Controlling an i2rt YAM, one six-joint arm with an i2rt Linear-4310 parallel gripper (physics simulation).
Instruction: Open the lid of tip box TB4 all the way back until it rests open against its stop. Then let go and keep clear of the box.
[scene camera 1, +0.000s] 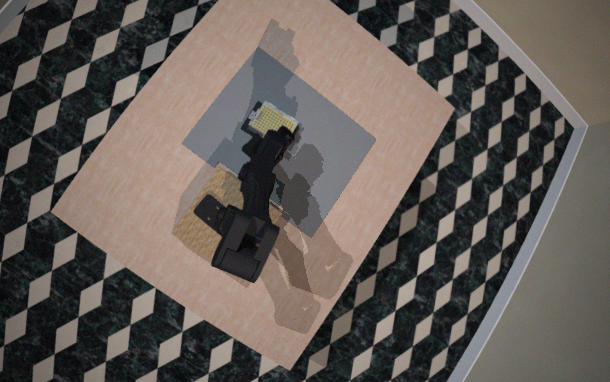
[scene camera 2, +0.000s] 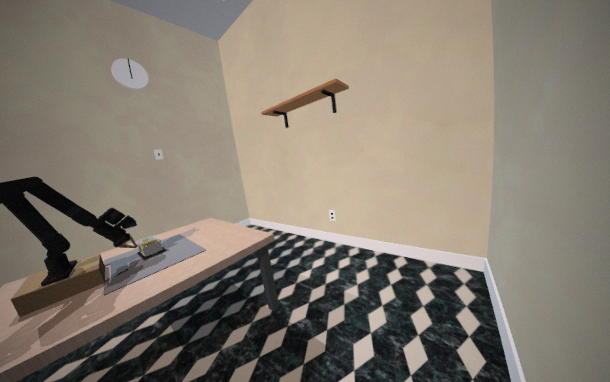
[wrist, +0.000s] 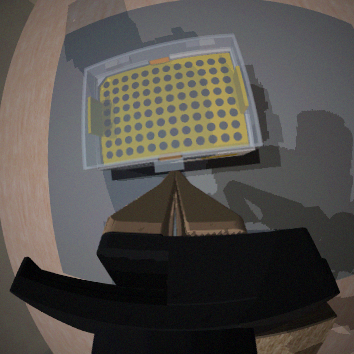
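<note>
A tip box with a yellow perforated rack stands on the grey mat. No TB4 label is readable. Its clear lid lies over the yellow rack and looks closed or nearly closed. A small clear tab sticks out from the middle of the lid's near edge. My gripper is shut with its brown fingertips together, right at the near side of the box, just below the tab. Whether the tips touch the tab is not clear. In scene camera 1 the arm hides the fingertips.
The arm stands on a wooden block behind the mat. The mat lies on a light wooden table. Shadows of the arm fall across the mat and table. A shelf hangs on the far wall.
</note>
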